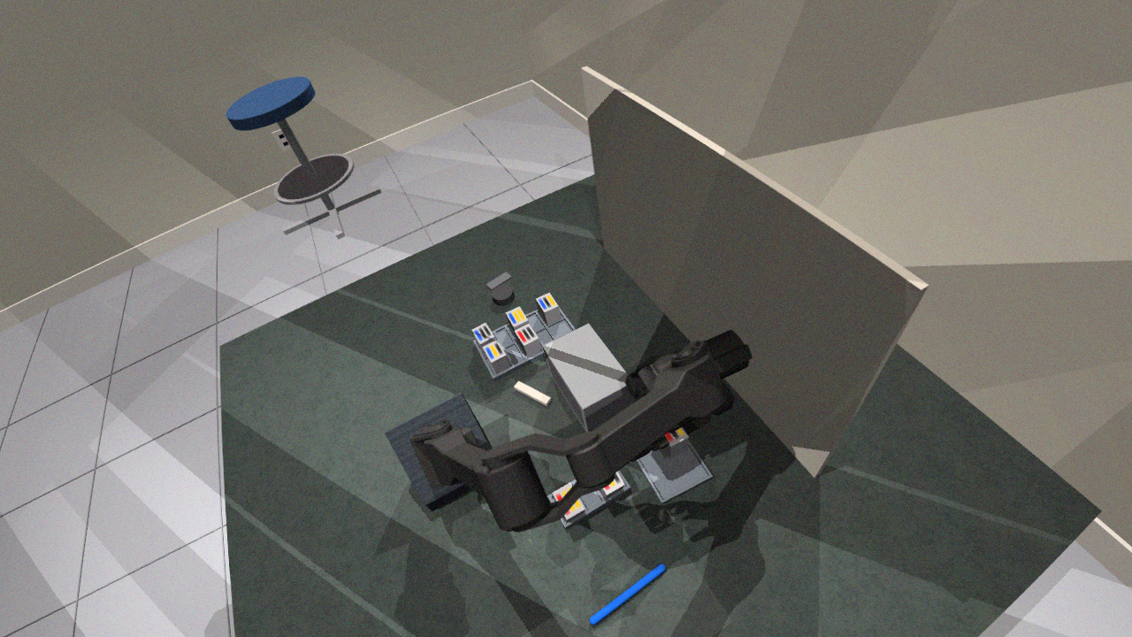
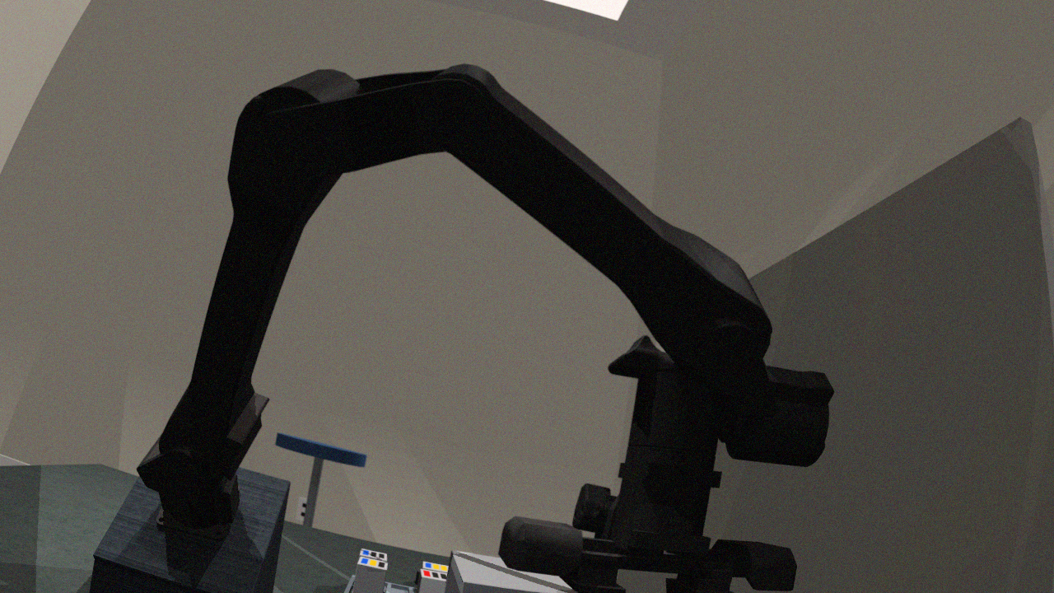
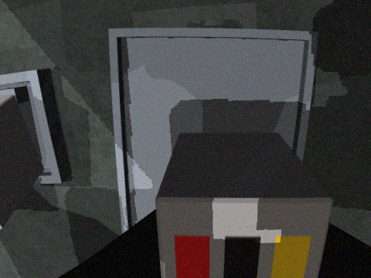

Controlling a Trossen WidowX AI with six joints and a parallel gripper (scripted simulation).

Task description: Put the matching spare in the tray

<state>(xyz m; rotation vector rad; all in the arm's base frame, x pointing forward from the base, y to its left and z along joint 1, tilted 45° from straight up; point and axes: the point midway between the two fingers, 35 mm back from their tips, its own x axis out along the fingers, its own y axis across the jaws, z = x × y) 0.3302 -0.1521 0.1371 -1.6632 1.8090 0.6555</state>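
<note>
The grey tray is 1 cm behind my gripper tip and 6 cm below it. Also, from my gripper tip: wall panel 20 cm ahead, 18 cm to the left, 16 cm above; mounted unit 4 cm behind, 20 cm to the left, 1 cm below; blue pen 19 cm behind, 14 cm to the right, 6 cm below.
</note>
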